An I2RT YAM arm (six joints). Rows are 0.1 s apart.
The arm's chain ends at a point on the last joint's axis. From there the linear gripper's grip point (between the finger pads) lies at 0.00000 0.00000 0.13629 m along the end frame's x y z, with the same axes.
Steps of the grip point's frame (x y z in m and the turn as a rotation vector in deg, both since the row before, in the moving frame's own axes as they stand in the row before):
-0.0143 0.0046 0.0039 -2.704 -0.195 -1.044
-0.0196 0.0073 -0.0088 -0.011 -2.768 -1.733
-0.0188 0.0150 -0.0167 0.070 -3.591 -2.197
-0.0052 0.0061 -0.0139 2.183 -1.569 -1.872
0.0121 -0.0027 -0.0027 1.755 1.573 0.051
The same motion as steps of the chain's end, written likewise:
-0.0139 -0.0018 0.0041 -2.704 -0.195 -1.044
-0.0130 0.0072 -0.0086 -0.011 -2.768 -1.733
-0.0103 0.0150 -0.0164 0.070 -3.591 -2.197
-0.0014 0.0112 -0.0138 2.183 -1.569 -1.872
0.0084 0.0015 -0.0026 1.755 1.573 0.051

